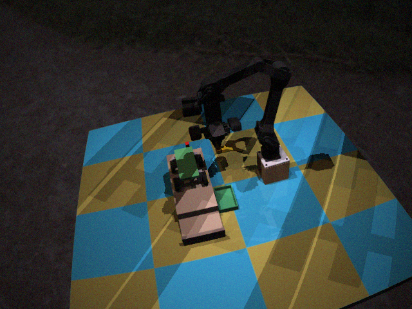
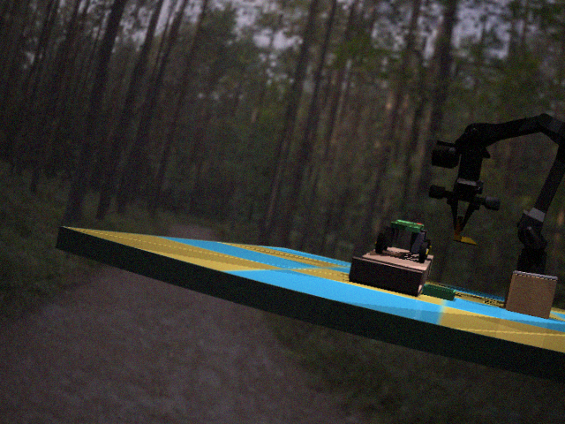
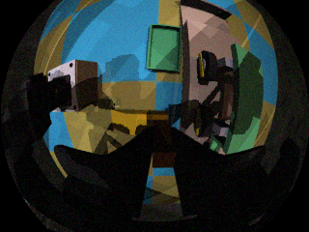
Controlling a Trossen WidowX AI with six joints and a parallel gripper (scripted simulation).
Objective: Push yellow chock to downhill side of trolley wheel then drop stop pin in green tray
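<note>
The red-headed stop pin is 11 cm ahead of my gripper tip, 7 cm to the right of it and 4 cm below it. The rest, counted from my gripper tip: yellow chock (2 cm behind, 1 cm below); then green tray (12 cm to the left, 18 cm below); then trolley (13 cm ahead, 4 cm to the left, 6 cm below).
</note>
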